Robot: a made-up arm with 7 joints.
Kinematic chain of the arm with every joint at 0, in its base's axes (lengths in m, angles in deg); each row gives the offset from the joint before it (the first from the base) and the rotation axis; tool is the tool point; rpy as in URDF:
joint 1: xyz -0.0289 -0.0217 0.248 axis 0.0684 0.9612 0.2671
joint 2: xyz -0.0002 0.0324 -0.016 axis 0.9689 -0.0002 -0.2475
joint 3: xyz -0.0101 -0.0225 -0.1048 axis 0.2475 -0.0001 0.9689
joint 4: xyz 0.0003 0.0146 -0.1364 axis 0.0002 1 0
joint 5: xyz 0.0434 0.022 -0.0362 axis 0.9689 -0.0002 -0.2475
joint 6: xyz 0.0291 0.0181 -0.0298 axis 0.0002 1 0
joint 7: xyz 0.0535 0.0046 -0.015 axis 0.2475 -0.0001 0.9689
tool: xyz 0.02 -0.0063 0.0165 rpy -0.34 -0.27 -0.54
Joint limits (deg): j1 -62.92..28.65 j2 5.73..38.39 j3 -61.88..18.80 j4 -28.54..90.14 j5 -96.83..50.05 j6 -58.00..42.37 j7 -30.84..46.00
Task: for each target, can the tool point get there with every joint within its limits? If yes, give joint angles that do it. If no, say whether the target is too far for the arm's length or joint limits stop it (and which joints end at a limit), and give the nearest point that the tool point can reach.
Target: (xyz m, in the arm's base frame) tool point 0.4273 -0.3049 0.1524
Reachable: no: too far | nearest point 0.3114 -0.1866 0.1310 | short by 0.167 m
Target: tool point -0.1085 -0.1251 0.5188
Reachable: no: joint limits stop it (at a limit: joint 1, joint 2, joint 4, joint 7) | nearest point 0.1794 -0.1276 0.2256 | short by 0.411 m
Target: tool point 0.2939 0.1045 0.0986
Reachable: yes | joints -46.07 26.14 -16.47 24.45 -60.20 -49.27 20.80
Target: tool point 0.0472 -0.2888 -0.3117
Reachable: no: too far | nearest point 0.0343 -0.1220 -0.1390 | short by 0.240 m
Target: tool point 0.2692 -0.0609 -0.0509
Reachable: yes | joints -38.65 8.24 -41.14 31.06 -4.82 24.75 11.01
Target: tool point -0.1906 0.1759 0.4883
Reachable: no: joint limits stop it (at a limit: joint 1, joint 2, joint 3, joint 4, joint 6, joint 7) | nearest point -0.0359 0.1945 0.1185 | short by 0.401 m
